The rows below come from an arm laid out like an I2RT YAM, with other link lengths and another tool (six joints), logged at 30 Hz.
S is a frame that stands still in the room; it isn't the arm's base.
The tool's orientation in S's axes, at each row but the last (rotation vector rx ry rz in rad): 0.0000, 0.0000, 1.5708; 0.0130, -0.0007, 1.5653; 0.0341, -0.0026, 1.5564; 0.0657, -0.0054, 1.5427; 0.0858, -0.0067, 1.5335; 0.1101, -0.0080, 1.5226; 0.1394, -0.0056, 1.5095; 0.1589, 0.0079, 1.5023; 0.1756, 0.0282, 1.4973; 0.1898, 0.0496, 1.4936; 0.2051, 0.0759, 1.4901; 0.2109, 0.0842, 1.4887; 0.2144, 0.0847, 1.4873
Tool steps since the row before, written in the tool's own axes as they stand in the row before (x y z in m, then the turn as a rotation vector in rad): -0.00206, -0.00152, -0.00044, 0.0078, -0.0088, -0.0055; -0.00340, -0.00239, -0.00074, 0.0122, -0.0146, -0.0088; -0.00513, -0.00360, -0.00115, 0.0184, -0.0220, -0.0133; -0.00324, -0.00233, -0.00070, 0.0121, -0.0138, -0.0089; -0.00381, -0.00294, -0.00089, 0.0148, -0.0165, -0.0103; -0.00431, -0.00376, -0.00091, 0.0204, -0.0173, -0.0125; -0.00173, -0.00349, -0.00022, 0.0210, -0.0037, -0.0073; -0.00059, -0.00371, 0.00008, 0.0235, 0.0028, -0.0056; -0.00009, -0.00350, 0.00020, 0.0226, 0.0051, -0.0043; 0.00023, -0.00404, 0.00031, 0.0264, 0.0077, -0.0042; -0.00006, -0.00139, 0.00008, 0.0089, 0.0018, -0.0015; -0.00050, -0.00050, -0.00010, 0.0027, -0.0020, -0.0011; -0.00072, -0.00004, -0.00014, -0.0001, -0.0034, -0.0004
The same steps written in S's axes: 0.00152, -0.00206, -0.00044, 0.0088, 0.0078, -0.0055; 0.00237, -0.00341, -0.00079, 0.0146, 0.0122, -0.0088; 0.00350, -0.00515, -0.00134, 0.0220, 0.0184, -0.0133; 0.00221, -0.00327, -0.00094, 0.0138, 0.0121, -0.0089; 0.00275, -0.00385, -0.00126, 0.0165, 0.0148, -0.0103; 0.00348, -0.00439, -0.00148, 0.0175, 0.0205, -0.0121; 0.00334, -0.00189, -0.00068, 0.0044, 0.0214, -0.0057; 0.00365, -0.00082, -0.00038, -0.0017, 0.0241, -0.0030; 0.00348, -0.00033, -0.00028, -0.0039, 0.0232, -0.0015; 0.00405, -0.00007, -0.00031, -0.0061, 0.0271, -0.0007; 0.00137, -0.00016, -0.00018, -0.0013, 0.0091, -0.0005; 0.00043, -0.00052, -0.00023, 0.0020, 0.0026, -0.0013; -0.00005, -0.00071, -0.00020, 0.0032, -0.0003, -0.0011
